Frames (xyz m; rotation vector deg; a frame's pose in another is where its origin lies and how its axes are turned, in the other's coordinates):
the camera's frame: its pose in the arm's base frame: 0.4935 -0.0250 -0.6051 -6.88 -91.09 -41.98
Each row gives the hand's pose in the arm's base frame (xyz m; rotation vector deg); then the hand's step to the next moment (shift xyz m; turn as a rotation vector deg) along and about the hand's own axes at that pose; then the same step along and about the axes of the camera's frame.
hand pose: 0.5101 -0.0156 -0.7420 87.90 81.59 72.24
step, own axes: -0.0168 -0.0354 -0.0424 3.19 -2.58 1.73
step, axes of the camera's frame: -0.0078 -0.0459 0.0342 -3.50 2.39 1.37
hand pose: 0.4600 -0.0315 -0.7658 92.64 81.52 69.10
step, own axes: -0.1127 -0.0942 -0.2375 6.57 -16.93 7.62
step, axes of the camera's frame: 0.0606 -0.2223 0.1578 -19.10 2.15 4.30
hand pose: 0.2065 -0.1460 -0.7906 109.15 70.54 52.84
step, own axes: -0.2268 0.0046 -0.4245 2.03 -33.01 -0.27
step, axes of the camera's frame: 0.2892 -0.2502 0.2923 -26.56 -7.36 18.28
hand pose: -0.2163 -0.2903 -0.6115 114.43 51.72 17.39
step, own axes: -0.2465 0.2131 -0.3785 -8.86 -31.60 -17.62
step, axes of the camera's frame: 0.4374 0.0265 0.2396 -13.21 -8.13 33.87
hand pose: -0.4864 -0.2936 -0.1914 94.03 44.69 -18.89
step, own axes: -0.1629 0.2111 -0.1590 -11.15 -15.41 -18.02
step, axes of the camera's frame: 0.2455 0.1778 0.0668 -1.67 0.51 26.14
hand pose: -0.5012 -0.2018 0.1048 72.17 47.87 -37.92
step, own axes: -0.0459 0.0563 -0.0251 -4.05 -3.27 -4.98
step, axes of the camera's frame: 0.0468 0.0607 0.0055 0.67 0.93 7.11
